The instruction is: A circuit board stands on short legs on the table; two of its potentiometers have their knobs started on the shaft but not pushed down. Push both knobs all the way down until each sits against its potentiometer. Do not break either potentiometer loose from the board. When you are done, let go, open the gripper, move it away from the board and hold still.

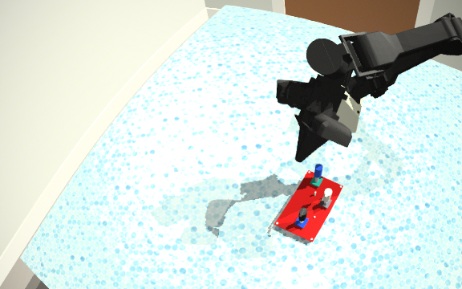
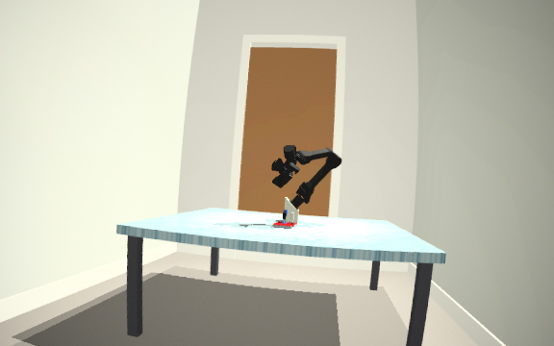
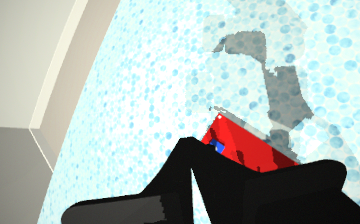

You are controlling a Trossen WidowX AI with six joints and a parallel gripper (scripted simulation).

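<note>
Now: gripper tip 3 cm past the cream knob, 7 cm to the right of it and 14 cm above it.
</note>
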